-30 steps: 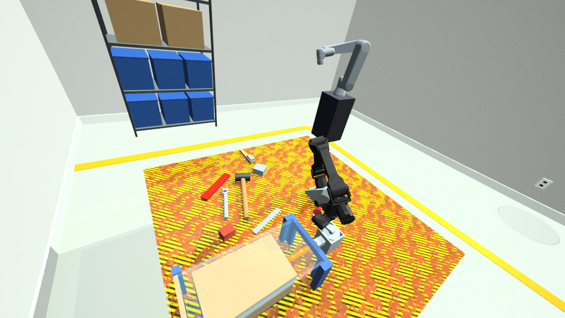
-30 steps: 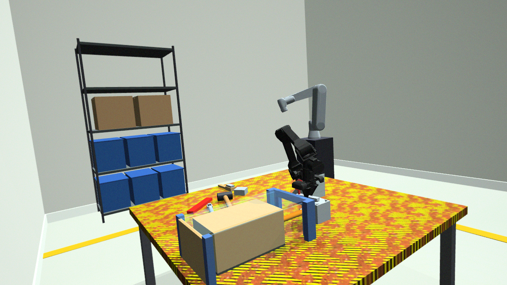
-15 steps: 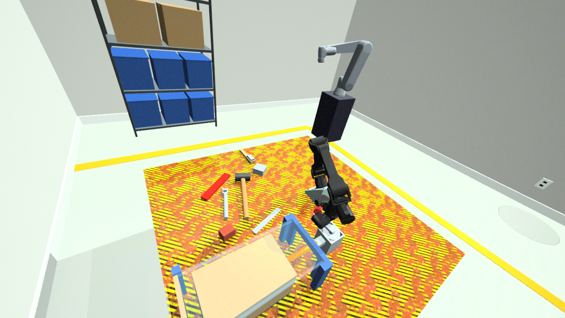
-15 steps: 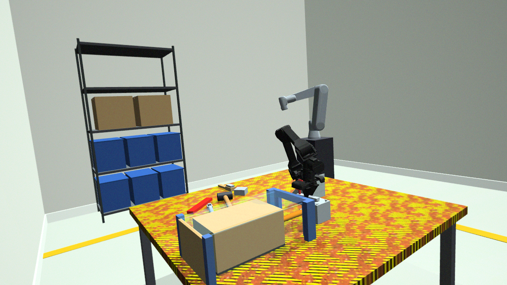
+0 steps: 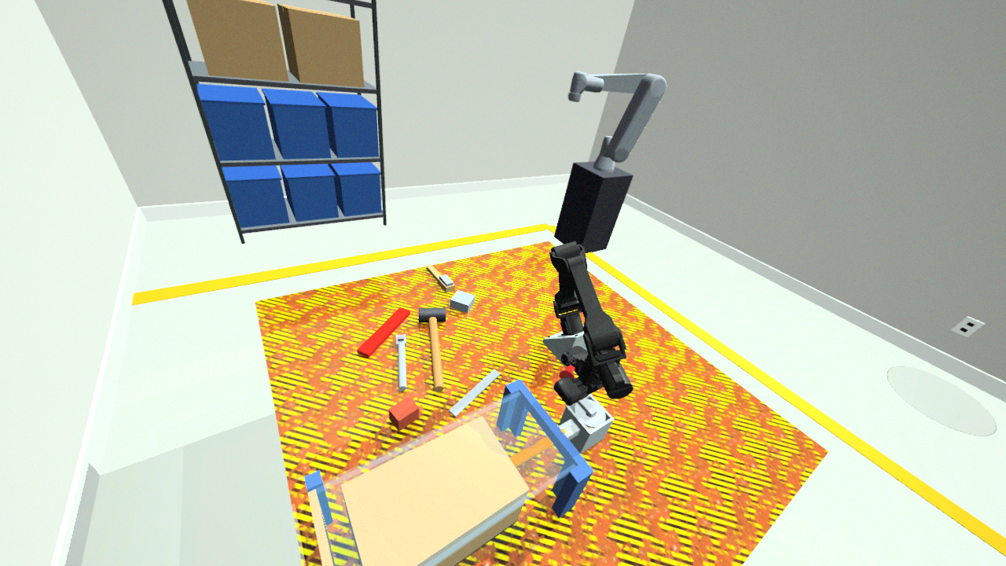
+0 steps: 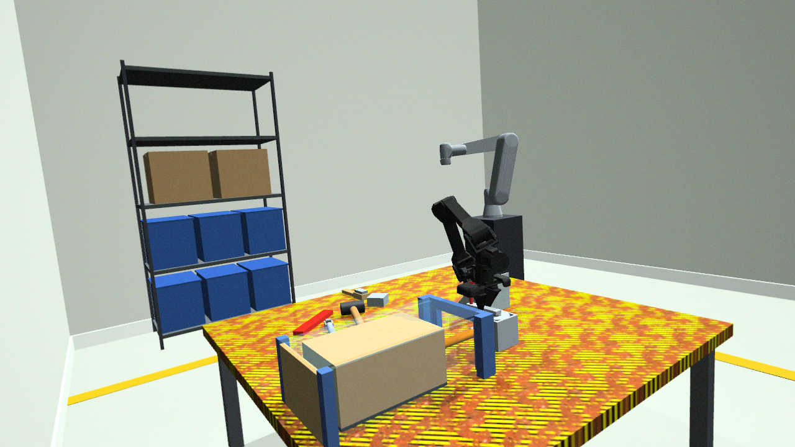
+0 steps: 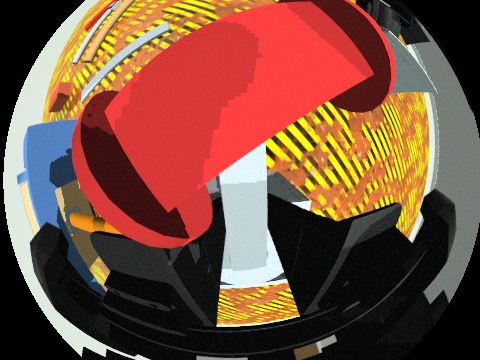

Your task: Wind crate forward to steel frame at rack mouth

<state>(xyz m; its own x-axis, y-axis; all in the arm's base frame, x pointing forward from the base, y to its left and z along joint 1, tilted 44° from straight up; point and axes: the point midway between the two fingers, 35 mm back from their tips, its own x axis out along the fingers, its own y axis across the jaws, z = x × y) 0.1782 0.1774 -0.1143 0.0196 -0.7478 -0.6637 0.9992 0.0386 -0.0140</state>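
Right now my gripper tip is 1 cm to the left of the winch handle and 2 cm below it. Also, from my gripper tip: red grip (5 cm to the right, 5 cm above); blue steel frame (16 cm ahead, 5 cm to the left, 2 cm above); grey winch (2 cm behind, 4 cm to the left, 6 cm below).
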